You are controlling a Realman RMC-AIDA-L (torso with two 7-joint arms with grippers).
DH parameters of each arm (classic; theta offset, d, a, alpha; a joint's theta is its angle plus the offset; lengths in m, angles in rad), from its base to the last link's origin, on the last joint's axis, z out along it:
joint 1: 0 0.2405 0 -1.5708
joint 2: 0 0 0 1.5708
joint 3: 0 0.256 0 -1.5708
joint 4: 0 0 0 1.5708
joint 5: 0 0.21 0 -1.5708
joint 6: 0 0 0 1.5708
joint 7: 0 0.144 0 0
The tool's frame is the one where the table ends.
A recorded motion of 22 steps. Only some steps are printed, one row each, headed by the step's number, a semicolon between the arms.
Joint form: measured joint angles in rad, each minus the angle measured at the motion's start. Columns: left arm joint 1, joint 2, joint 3, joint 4, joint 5, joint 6, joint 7; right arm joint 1, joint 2, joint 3, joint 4, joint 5, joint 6, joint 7.
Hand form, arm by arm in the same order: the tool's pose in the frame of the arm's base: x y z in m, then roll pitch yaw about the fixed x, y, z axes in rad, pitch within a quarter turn. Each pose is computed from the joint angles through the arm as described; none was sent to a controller.
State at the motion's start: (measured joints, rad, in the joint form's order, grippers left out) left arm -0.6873 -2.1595 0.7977 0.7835 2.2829 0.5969 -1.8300; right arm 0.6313 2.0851 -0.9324 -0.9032 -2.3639 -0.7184 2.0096
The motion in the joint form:
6: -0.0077 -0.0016 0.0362 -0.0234 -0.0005 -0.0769 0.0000; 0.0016 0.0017 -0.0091 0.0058 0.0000 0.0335 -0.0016
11: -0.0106 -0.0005 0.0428 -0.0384 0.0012 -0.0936 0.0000; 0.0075 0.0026 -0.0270 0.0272 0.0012 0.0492 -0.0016
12: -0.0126 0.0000 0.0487 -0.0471 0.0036 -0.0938 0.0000; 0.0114 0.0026 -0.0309 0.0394 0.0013 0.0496 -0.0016
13: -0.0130 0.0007 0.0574 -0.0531 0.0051 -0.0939 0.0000; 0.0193 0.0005 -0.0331 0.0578 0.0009 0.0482 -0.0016
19: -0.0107 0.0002 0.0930 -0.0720 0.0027 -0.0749 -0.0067; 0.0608 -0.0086 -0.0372 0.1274 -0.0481 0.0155 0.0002
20: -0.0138 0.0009 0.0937 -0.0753 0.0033 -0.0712 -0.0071; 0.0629 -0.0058 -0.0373 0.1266 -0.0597 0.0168 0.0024
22: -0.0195 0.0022 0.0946 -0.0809 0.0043 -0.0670 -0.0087; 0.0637 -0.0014 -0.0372 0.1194 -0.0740 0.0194 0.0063
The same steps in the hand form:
6: -0.2615 0.4553 0.0216 -2.1538 -0.4162 0.4883; 0.2615 0.4499 0.0532 -2.2079 0.3527 -0.5055
11: -0.2630 0.4555 0.0192 -2.1496 -0.4094 0.4925; 0.2612 0.4504 0.0465 -2.2157 0.3414 -0.5083
12: -0.2631 0.4550 0.0163 -2.1578 -0.4011 0.4958; 0.2615 0.4501 0.0430 -2.2256 0.3369 -0.5145
13: -0.2631 0.4544 0.0137 -2.1646 -0.3917 0.4969; 0.2619 0.4503 0.0393 -2.2390 0.3308 -0.5231
19: -0.2620 0.4500 0.0012 -2.2138 -0.3661 0.5104; 0.2625 0.4500 0.0239 -2.2996 0.2574 -0.5509
20: -0.2611 0.4502 0.0002 -2.2198 -0.3639 0.5108; 0.2619 0.4501 0.0229 -2.2975 0.2493 -0.5490
22: -0.2596 0.4508 -0.0012 -2.2277 -0.3613 0.5113; 0.2607 0.4505 0.0228 -2.2907 0.2421 -0.5437

